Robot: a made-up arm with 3 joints. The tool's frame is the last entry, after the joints.
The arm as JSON. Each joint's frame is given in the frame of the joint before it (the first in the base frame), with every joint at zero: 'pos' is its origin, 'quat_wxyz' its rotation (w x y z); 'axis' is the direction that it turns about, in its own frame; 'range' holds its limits. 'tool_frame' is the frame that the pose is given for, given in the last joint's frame.
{
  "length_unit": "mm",
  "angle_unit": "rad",
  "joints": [
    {
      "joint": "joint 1",
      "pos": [
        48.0,
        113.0,
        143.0
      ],
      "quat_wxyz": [
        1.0,
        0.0,
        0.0,
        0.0
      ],
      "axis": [
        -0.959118,
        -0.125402,
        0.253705
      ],
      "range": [
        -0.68,
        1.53
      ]
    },
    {
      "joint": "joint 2",
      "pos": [
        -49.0,
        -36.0,
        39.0
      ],
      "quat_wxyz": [
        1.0,
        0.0,
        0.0,
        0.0
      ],
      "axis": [
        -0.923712,
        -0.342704,
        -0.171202
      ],
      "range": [
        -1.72,
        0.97
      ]
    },
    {
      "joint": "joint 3",
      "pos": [
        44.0,
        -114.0,
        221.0
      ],
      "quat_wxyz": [
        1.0,
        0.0,
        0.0,
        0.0
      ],
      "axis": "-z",
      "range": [
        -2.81,
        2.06
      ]
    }
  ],
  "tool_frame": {
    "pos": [
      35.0,
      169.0,
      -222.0
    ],
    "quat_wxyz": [
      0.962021,
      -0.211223,
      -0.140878,
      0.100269
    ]
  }
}
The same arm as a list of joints. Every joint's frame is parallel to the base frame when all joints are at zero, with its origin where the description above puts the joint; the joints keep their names.
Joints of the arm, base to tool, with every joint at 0 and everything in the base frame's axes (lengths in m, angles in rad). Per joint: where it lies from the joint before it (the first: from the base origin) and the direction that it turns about. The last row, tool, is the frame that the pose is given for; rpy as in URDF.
joint 1: axis -0.959118 -0.125402 0.253705 offset 0.0480 0.1130 0.1430
joint 2: axis -0.923712 -0.342704 -0.171202 offset -0.0490 -0.0360 0.0390
joint 3: axis -z offset 0.0440 -0.1140 0.2210
tool: offset 0.0350 0.1690 -0.2220 rpy -0.4628 -0.2307 0.2623
Joint limits (rad, base to tool): -0.6800..1.5300 -1.7200..0.9700 -2.8100..2.0600

